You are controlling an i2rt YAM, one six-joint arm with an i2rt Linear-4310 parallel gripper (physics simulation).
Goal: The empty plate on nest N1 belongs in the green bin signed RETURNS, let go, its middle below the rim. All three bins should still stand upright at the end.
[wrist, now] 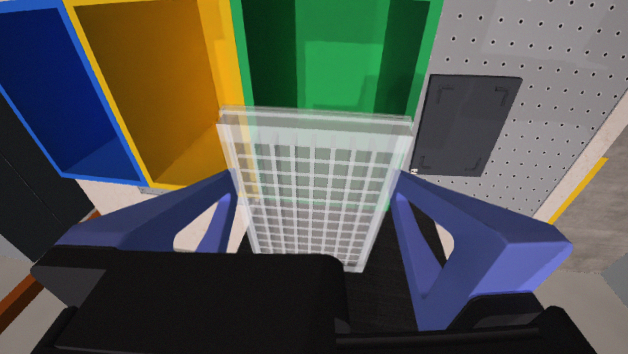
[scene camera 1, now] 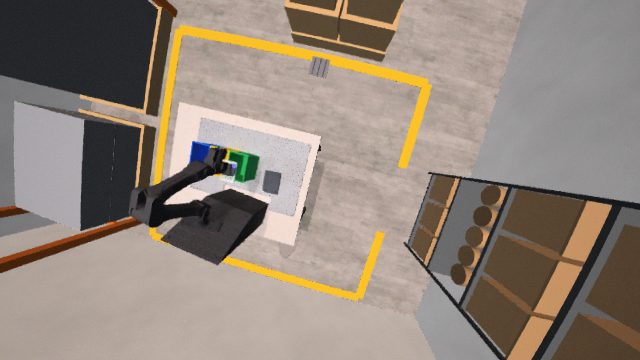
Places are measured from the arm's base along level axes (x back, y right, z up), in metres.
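Pixels of known places: gripper, fingertip midpoint: (wrist: 313,177) (scene camera 1: 229,167); arm's base, link origin: (scene camera 1: 202,223).
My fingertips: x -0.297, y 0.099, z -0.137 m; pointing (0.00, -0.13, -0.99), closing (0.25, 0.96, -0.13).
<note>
Ahead of a thing's pixels: the offset from my fingertips to its top centre. "spot": to the spot under its first point. Level surfaces: height alone.
The clear gridded plate {dx +0.024, dy -0.008, dz +0.016 m} (scene camera 1: 228,173) (wrist: 312,170) is held between the two blue fingers of my gripper (scene camera 1: 230,169) (wrist: 313,177), which is shut on its long sides. The green bin {dx +0.001, dy +0.001, dz -0.072 m} (scene camera 1: 249,168) (wrist: 337,70) stands upright with its open top facing up. In the wrist view the plate overlaps the near part of the green bin, and its left edge overlaps the corner of the yellow bin. The plate's height above the rims is hard to tell. No RETURNS sign is readable.
The yellow bin {dx -0.033, dy -0.125, dz -0.072 m} (wrist: 150,85) and the blue bin {dx -0.066, dy -0.251, dz -0.072 m} (scene camera 1: 200,150) (wrist: 55,95) stand upright in a row left of the green bin. A dark flat pad with corner marks {spot: dx +0.125, dy +0.173, dz -0.240 m} (scene camera 1: 272,182) (wrist: 465,125) lies on the perforated board {dz -0.252 m} (scene camera 1: 295,155) (wrist: 550,75) to the right.
</note>
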